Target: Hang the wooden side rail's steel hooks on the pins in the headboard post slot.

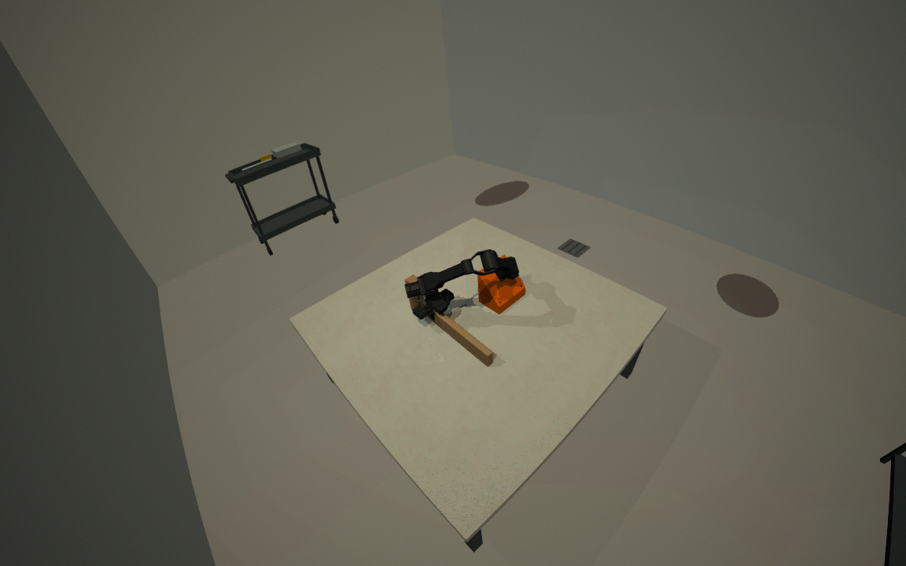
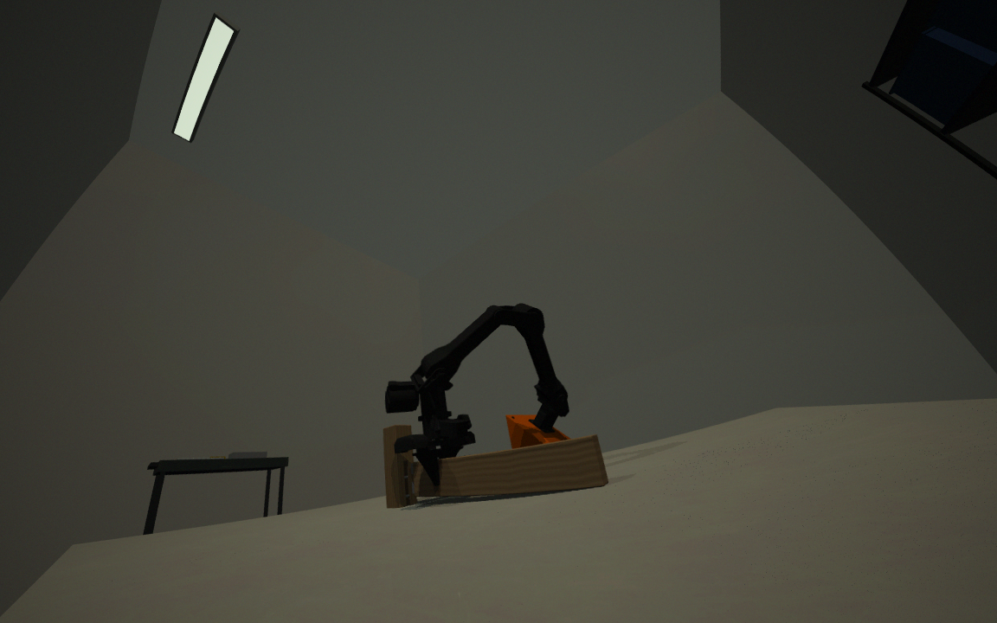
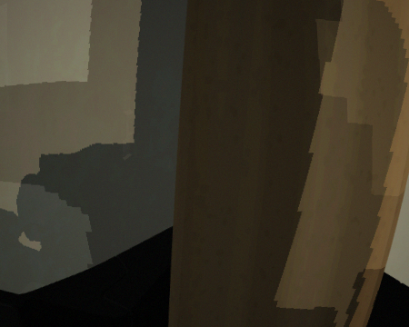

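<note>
My gripper tip is now 140 mm to the left of the headboard post and 40 mm below it.
</note>
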